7 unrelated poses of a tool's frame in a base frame.
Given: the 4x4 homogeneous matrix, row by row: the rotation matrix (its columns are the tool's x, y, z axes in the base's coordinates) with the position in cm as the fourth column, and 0 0 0 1 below. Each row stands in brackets.
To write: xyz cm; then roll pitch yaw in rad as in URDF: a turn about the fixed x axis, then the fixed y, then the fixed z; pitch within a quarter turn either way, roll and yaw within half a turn. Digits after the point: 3 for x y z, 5 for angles.
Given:
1: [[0.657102, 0.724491, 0.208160, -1.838], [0.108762, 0.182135, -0.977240, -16.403], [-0.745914, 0.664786, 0.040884, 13.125], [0, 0, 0, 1]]
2: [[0.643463, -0.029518, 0.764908, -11.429], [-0.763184, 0.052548, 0.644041, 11.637], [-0.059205, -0.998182, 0.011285, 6.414], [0, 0, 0, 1]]
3: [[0.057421, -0.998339, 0.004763, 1.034], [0.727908, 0.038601, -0.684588, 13.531], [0.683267, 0.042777, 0.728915, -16.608], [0, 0, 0, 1]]
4: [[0.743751, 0.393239, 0.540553, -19.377], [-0.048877, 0.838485, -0.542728, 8.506], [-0.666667, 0.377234, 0.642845, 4.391], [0, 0, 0, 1]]
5: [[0.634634, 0.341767, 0.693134, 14.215], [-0.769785, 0.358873, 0.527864, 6.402], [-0.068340, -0.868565, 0.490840, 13.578], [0, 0, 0, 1]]
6: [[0.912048, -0.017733, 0.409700, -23.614], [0.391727, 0.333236, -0.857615, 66.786], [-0.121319, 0.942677, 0.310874, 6.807], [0, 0, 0, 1]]
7: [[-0.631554, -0.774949, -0.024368, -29.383], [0.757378, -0.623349, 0.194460, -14.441], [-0.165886, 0.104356, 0.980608, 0.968], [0, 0, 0, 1]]
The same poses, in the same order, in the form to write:
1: -1.838, -16.403, 13.125, 1.50937, 0.84191, 0.16403
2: -11.429, 11.637, 6.414, -1.55949, 0.05924, -0.87030
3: 1.034, 13.531, -16.608, 0.05862, -0.75223, 1.49207
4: -19.377, 8.506, 4.391, 0.53067, 0.72973, -0.06562
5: 14.215, 6.402, 13.578, -1.05642, 0.06839, -0.88134
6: -23.614, 66.786, 6.807, 1.25225, 0.12162, 0.40568
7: -29.383, -14.441, 0.968, 0.10602, 0.16666, 2.26585
